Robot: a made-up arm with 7 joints. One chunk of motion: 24 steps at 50 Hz.
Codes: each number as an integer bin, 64 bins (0 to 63) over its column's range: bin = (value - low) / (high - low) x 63, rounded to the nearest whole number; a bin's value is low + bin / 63 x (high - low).
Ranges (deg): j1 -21..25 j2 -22..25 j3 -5..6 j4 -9..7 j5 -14..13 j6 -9..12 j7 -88..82
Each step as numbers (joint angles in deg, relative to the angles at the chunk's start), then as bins.
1 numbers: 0.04 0.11 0.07 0.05 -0.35 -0.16 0.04
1 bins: 29 30 29 36 32 27 33
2 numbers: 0.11 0.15 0.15 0.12 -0.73 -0.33 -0.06
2 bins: 29 30 29 36 31 26 33
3 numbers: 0.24 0.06 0.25 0.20 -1.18 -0.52 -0.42
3 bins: 29 30 30 36 30 25 32
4 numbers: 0.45 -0.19 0.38 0.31 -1.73 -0.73 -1.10
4 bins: 29 29 31 37 29 25 32
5 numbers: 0.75 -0.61 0.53 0.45 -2.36 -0.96 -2.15
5 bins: 30 29 32 37 27 24 32
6 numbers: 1.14 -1.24 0.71 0.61 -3.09 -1.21 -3.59
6 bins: 30 28 33 38 25 23 31
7 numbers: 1.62 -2.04 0.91 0.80 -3.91 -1.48 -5.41
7 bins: 31 27 34 39 24 23 31
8 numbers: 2.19 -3.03 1.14 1.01 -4.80 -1.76 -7.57
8 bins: 32 25 35 39 21 22 30
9 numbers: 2.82 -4.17 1.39 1.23 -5.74 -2.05 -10.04
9 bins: 33 24 37 40 19 21 29
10 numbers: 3.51 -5.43 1.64 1.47 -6.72 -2.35 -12.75
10 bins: 34 22 38 41 17 20 28
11 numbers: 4.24 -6.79 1.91 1.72 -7.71 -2.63 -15.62
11 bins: 35 20 40 42 15 19 27
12 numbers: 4.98 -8.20 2.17 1.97 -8.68 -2.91 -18.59
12 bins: 36 18 41 43 12 18 26
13 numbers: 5.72 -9.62 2.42 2.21 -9.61 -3.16 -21.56
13 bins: 37 17 42 44 10 18 25
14 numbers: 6.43 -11.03 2.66 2.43 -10.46 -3.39 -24.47
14 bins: 38 15 44 45 8 17 24
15 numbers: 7.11 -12.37 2.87 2.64 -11.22 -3.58 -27.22
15 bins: 38 13 45 46 6 16 23
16 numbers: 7.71 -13.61 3.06 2.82 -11.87 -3.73 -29.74
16 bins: 39 11 46 47 5 16 22
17 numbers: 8.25 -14.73 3.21 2.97 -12.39 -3.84 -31.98
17 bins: 40 10 47 47 4 15 21
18 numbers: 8.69 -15.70 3.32 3.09 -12.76 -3.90 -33.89
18 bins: 41 8 48 48 3 15 20
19 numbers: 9.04 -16.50 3.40 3.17 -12.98 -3.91 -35.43
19 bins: 41 7 48 48 2 15 19
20 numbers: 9.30 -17.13 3.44 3.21 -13.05 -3.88 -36.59
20 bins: 41 7 48 48 2 15 19
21 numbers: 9.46 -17.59 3.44 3.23 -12.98 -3.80 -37.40
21 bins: 42 6 48 48 2 16 19
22 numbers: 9.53 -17.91 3.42 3.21 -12.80 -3.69 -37.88
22 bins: 42 5 48 48 3 16 19
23 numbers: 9.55 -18.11 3.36 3.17 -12.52 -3.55 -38.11
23 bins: 42 5 48 48 3 16 18
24 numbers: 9.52 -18.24 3.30 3.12 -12.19 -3.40 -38.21
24 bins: 42 5 48 48 4 17 18
